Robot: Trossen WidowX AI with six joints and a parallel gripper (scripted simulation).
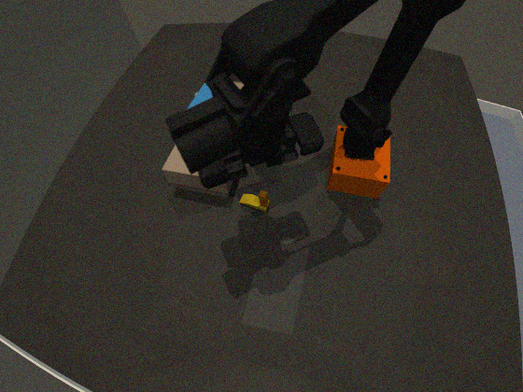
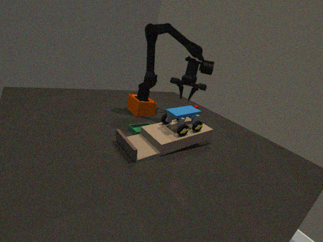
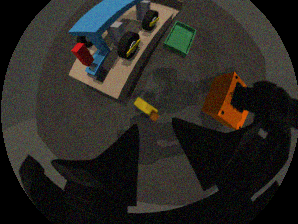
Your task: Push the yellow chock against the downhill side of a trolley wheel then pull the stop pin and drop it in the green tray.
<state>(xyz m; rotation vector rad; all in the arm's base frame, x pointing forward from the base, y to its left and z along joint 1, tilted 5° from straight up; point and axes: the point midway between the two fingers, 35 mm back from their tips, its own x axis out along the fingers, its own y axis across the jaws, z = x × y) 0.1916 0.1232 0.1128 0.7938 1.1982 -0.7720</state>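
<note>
My gripper tip is 1 cm short of the yellow chock and 13 cm above it. From my gripper tip the other things lie so: red-headed stop pin (12 cm ahead, 4 cm to the right, 2 cm below); trolley (14 cm ahead, 14 cm to the right, 4 cm below); raised lip (12 cm ahead, 40 cm to the right, 12 cm below).
</note>
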